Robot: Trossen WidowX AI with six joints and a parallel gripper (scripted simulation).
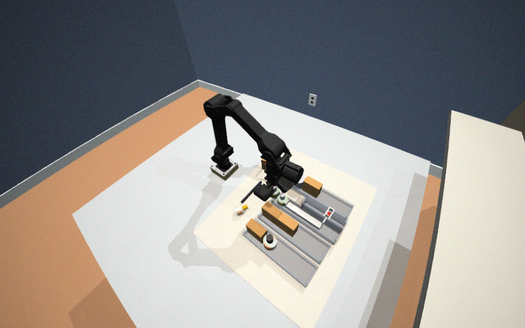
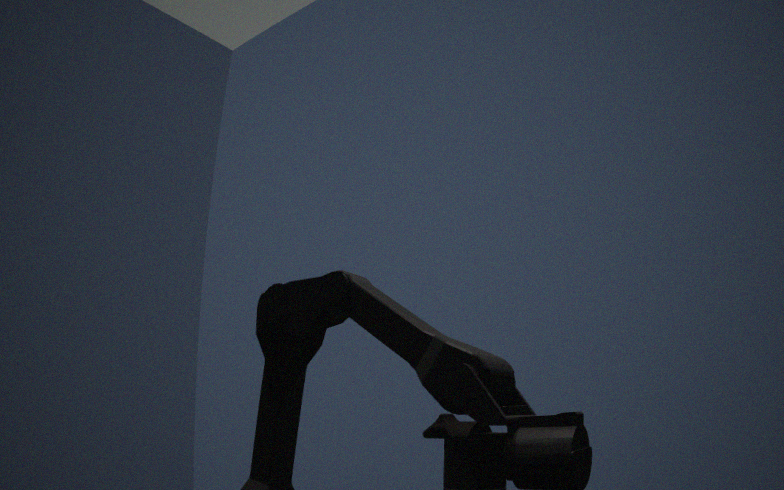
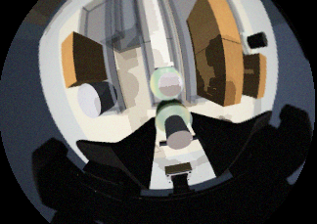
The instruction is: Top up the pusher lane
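My gripper tip is now 10 cm past the black stick, 4 cm to the left of it and 5 cm above it. From my gripper tip the other things lie so: sprung lane 18 cm ahead, 2 cm to the left, 4 cm below.
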